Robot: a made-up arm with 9 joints.
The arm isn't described. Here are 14 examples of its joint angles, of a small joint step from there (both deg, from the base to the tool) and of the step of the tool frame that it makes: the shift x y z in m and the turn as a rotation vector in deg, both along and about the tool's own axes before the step.
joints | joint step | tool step
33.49 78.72 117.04 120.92 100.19 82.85 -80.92 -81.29 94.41 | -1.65 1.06 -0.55 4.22 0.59 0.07 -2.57 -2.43 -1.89 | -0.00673 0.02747 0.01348 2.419 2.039 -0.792
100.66 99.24 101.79 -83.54 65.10 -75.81 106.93 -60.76 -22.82 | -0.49 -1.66 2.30 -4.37 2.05 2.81 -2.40 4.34 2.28 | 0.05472 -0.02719 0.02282 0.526 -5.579 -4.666
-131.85 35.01 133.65 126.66 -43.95 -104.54 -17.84 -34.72 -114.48 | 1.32 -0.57 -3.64 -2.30 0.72 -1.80 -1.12 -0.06 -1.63 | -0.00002 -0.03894 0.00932 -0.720 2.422 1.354
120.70 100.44 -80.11 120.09 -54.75 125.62 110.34 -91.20 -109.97 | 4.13 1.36 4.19 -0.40 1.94 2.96 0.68 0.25 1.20 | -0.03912 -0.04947 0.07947 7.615 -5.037 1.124
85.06 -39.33 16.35 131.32 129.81 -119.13 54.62 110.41 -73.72 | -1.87 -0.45 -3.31 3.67 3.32 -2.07 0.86 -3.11 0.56 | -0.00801 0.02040 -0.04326 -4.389 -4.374 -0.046
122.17 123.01 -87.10 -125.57 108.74 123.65 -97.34 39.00 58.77 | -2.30 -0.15 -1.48 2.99 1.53 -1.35 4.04 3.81 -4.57 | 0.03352 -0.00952 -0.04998 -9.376 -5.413 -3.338
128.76 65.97 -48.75 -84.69 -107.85 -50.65 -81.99 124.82 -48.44 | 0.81 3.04 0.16 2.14 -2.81 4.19 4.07 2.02 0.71 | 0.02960 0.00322 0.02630 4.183 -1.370 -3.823
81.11 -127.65 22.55 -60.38 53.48 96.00 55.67 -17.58 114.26 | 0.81 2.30 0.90 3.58 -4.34 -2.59 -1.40 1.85 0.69 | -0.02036 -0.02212 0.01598 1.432 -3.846 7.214
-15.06 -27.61 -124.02 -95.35 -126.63 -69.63 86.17 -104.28 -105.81 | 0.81 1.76 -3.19 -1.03 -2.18 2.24 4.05 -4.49 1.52 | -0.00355 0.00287 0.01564 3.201 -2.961 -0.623
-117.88 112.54 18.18 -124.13 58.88 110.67 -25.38 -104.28 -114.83 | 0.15 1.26 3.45 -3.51 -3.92 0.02 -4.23 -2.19 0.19 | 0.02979 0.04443 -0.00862 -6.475 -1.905 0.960
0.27 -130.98 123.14 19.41 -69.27 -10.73 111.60 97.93 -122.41 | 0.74 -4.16 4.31 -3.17 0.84 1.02 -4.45 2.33 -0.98 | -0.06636 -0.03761 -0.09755 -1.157 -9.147 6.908
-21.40 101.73 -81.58 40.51 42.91 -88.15 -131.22 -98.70 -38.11 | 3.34 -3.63 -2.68 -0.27 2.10 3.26 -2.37 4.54 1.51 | 0.05357 -0.03730 -0.07697 0.309 5.403 -6.176
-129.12 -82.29 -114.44 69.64 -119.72 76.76 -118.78 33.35 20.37 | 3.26 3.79 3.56 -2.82 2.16 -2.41 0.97 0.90 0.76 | 0.03774 -0.02024 0.04784 2.213 -1.689 -3.771
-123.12 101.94 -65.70 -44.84 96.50 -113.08 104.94 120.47 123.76 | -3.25 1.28 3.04 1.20 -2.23 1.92 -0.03 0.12 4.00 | -0.01349 0.01133 0.02316 3.389 -0.986 0.412
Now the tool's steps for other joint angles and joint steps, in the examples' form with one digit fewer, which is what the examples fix.
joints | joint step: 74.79 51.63 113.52 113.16 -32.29 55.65 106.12 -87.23 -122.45 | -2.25 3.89 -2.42 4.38 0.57 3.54 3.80 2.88 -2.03
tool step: -0.0015 0.0188 0.0484 -0.79 1.93 -2.49
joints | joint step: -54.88 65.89 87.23 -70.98 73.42 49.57 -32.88 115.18 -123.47 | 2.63 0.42 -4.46 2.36 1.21 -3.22 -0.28 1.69 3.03
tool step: 0.0012 -0.0049 0.0087 2.84 -2.07 4.20
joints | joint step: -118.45 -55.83 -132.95 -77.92 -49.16 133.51 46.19 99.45 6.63 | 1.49 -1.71 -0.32 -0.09 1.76 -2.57 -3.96 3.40 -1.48
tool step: 0.0214 -0.0025 0.0038 -2.53 1.27 -4.93
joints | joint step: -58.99 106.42 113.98 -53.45 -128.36 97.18 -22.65 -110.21 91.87 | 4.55 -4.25 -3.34 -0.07 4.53 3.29 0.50 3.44 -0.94
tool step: -0.0240 0.0085 0.0180 3.33 -4.47 5.09
